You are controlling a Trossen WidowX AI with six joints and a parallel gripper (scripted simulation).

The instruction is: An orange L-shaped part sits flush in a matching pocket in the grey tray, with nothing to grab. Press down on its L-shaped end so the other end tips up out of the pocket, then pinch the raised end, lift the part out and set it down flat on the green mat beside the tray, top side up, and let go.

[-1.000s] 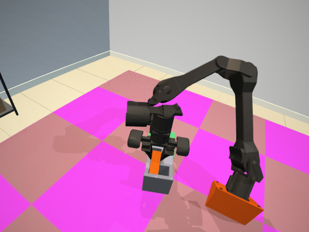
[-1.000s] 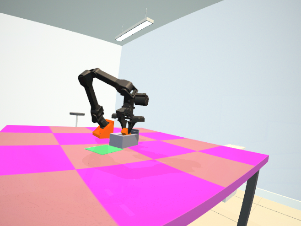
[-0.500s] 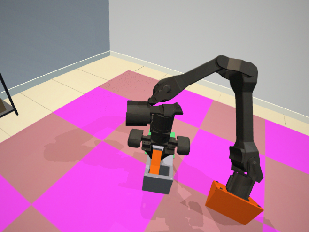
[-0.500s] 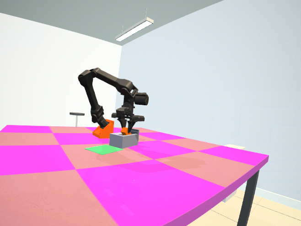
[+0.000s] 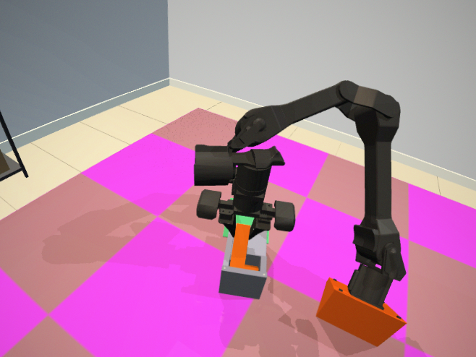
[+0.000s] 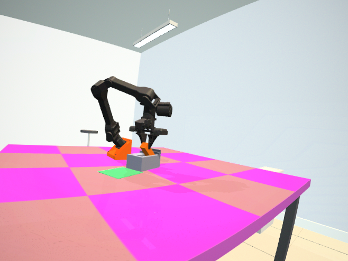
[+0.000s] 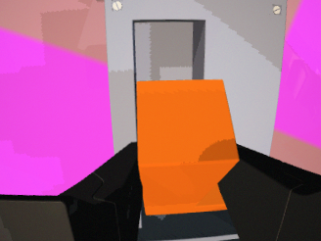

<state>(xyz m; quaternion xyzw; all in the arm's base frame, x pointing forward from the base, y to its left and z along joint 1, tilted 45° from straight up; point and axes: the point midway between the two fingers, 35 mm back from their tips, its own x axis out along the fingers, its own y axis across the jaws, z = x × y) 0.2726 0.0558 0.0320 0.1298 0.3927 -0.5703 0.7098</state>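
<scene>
The green mat is 140 mm to the right of my gripper tip, 110 mm below it and 50 mm ahead of it. Round my gripper tip: orange L-shaped part: 30 mm below, 30 mm behind, 20 mm to the left.
</scene>
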